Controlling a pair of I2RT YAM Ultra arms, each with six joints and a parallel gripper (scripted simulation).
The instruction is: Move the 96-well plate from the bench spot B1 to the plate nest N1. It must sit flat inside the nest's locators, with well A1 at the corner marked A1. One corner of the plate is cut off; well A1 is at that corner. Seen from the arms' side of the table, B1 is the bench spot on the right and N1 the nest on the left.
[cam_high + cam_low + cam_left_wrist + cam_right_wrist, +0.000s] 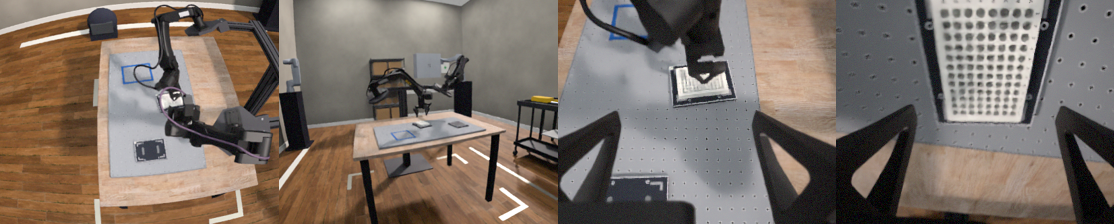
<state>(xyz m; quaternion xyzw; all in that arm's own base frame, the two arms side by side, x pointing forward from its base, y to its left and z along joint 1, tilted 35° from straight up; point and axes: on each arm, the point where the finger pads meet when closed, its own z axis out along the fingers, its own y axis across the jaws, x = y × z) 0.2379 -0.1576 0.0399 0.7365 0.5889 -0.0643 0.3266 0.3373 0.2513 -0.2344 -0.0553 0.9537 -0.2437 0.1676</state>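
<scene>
Right now my left hand is 1 cm past the 96-well plate, 22 cm to the left of it and 30 cm above it.
</scene>
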